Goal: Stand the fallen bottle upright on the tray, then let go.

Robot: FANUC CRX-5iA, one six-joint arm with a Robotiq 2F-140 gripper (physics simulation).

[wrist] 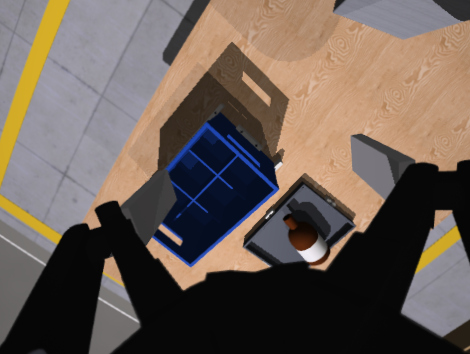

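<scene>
The brown bottle with a white label lies on its side in the dark tray, in the lower middle right of the wrist view. Its neck points to the upper left and its base to the lower right, where the gripper's black body comes close to it in the view. A dark shadow falls beside it on the tray floor. My gripper is wide open and empty. Its grey pads stand far apart, one over the left side of the blue crate and one above the table to the upper right of the tray.
A blue divided crate stands just left of the tray on the wooden table. A small pale piece shows near the crate's right corner. A large grey object stands at the top right. Grey floor with yellow lines lies beyond the table.
</scene>
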